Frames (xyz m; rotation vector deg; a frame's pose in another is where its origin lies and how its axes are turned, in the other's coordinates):
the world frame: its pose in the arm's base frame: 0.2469 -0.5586 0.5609 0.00 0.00 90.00
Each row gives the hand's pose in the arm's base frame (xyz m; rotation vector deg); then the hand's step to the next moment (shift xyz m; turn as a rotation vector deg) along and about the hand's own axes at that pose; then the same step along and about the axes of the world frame.
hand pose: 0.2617 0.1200 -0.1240 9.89 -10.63 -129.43
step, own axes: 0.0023 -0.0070 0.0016 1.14 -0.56 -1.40
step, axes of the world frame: 0.0028 0.0070 0.0001 -0.63 0.88 -1.55
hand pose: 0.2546 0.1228 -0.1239 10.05 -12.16 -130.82
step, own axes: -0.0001 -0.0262 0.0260 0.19 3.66 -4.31
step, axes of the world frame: 0.0196 0.0241 0.0199 -2.94 -3.38 -3.45
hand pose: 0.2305 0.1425 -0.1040 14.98 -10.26 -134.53
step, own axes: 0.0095 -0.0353 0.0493 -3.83 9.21 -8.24
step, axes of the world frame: 0.0208 0.0424 0.0392 -4.23 -10.88 -5.58
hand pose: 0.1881 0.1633 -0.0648 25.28 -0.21 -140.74
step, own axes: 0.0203 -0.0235 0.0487 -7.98 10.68 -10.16
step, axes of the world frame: 0.0017 0.0443 0.0371 -2.74 -15.43 -5.93
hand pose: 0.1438 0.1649 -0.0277 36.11 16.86 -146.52
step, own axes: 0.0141 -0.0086 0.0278 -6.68 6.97 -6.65
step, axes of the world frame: -0.0071 0.0258 0.0181 -1.19 -11.22 -3.18
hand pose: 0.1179 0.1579 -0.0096 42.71 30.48 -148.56
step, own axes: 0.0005 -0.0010 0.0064 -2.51 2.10 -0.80
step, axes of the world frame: -0.0022 0.0035 0.0050 -0.78 -3.27 0.27
